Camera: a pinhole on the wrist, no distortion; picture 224 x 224 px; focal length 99.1 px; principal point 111.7 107.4 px. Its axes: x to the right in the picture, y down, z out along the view. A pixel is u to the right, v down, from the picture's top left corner.
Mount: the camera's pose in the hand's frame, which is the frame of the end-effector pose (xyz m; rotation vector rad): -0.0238 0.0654 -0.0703 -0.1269 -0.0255 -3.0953
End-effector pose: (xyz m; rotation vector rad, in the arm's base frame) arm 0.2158 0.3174 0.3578 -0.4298 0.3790 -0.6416
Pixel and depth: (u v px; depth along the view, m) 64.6 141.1 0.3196
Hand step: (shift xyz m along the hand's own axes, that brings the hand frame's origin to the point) 0.1583 -0.0308 0.2373
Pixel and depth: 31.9 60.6 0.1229
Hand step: 0.0822 0.1299 0.0432
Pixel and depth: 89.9 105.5 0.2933
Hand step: 0.0641 0.0791 0.2166
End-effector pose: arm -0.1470 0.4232 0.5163 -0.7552 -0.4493 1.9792
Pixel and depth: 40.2 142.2 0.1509
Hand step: 0.0992 0.0199 0.0719
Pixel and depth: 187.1 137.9 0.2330
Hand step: -0.1782 -0.0096 0.1775
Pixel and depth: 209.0 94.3 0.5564
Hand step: -0.5257 0.1256 0.5280
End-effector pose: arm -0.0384 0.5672 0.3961 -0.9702 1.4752 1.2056
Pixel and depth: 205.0 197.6 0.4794
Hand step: -0.4149 -0.3811 0.4509
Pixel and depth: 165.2 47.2 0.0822
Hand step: -0.0635 0.1149 0.0145
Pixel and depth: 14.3 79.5 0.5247
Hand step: 0.5259 0.2446 0.4080
